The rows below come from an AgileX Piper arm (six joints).
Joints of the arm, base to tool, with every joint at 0 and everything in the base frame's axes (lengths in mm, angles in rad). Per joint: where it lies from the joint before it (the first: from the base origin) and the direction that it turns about. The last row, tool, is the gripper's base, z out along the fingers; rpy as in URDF.
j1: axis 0 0 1 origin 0 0 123
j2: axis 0 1 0 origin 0 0 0
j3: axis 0 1 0 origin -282.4 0 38.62
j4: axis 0.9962 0 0.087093 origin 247.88 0 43.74
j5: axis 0 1 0 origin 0 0 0
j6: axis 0.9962 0 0.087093 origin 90.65 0 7.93
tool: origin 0 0 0 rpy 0 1.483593 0
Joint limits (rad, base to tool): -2.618..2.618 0..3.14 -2.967..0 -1.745..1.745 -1.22..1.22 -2.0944..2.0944
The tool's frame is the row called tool.
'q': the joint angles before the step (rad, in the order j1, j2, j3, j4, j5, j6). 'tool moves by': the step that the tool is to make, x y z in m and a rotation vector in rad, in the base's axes. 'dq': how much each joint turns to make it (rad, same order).
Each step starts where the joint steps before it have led.
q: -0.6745, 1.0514, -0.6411, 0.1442, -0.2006, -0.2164
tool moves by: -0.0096, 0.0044, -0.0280, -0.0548, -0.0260, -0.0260
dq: 0.0002, -0.0011, 0.1383, 0.0050, -0.1947, -0.0205
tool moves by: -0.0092, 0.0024, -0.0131, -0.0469, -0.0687, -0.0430
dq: 0.0001, 0.0026, 0.0881, 0.0366, -0.1770, -0.0114
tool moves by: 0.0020, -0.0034, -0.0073, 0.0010, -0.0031, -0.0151
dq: -0.0003, 0.0367, 0.0135, 0.0116, -0.0531, -0.0015
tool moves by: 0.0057, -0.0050, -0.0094, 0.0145, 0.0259, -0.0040
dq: 0.0001, 0.0539, -0.0001, 0.0002, -0.0253, -0.0021
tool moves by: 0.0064, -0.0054, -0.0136, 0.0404, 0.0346, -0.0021
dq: -0.0005, 0.0647, 0.0003, -0.0010, -0.0115, 0.0122
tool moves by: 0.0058, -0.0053, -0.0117, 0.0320, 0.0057, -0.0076
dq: 0.0001, 0.0650, -0.0002, 0.0002, -0.0378, 0.0266
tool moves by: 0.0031, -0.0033, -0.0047, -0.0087, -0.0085, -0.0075
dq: 0.0003, 0.0386, 0.0002, 0.0005, -0.0512, 0.0054
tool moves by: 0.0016, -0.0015, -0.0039, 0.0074, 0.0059, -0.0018
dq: -0.0002, 0.0201, -0.0001, -0.0001, -0.0104, 0.0037
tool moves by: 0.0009, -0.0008, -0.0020, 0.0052, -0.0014, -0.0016
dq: 0.0003, 0.0113, 0.0000, 0.0003, -0.0085, 0.0061
